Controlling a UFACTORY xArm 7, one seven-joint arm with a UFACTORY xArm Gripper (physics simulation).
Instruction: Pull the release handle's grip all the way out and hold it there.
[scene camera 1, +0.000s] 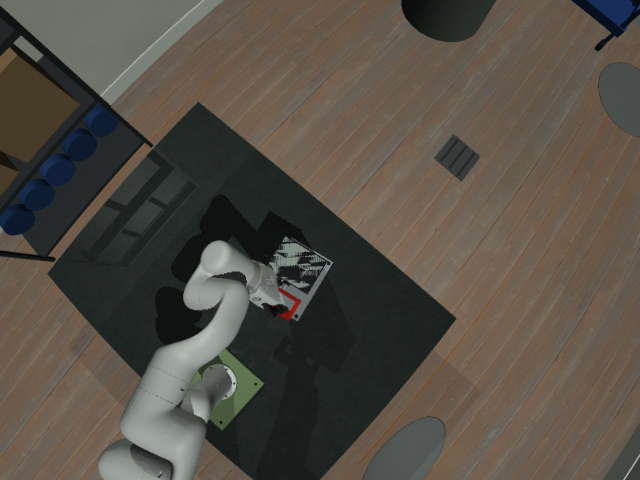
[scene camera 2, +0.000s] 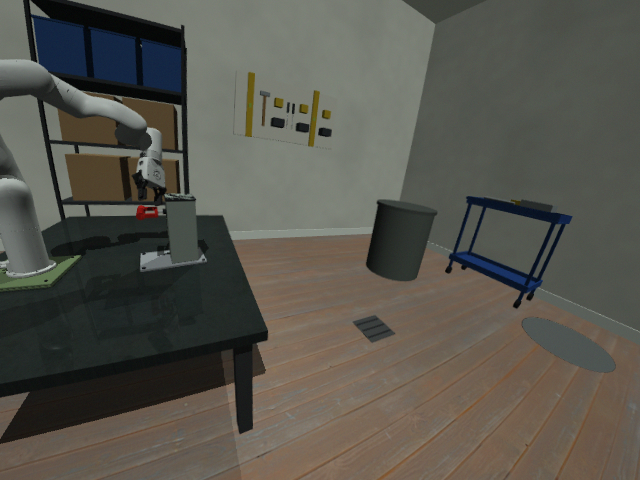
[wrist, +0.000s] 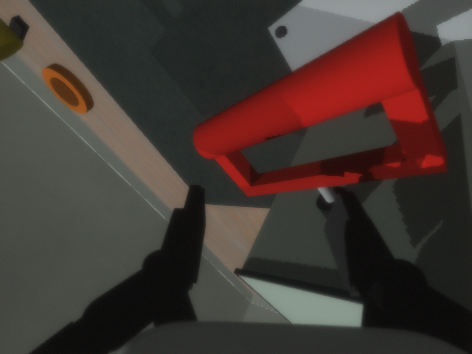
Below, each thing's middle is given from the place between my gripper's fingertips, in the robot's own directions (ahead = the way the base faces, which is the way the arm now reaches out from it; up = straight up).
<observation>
My gripper is now 6 cm short of the light base plate (scene camera 1: 305, 299), 1 cm to the right of it and 24 cm above it.
</observation>
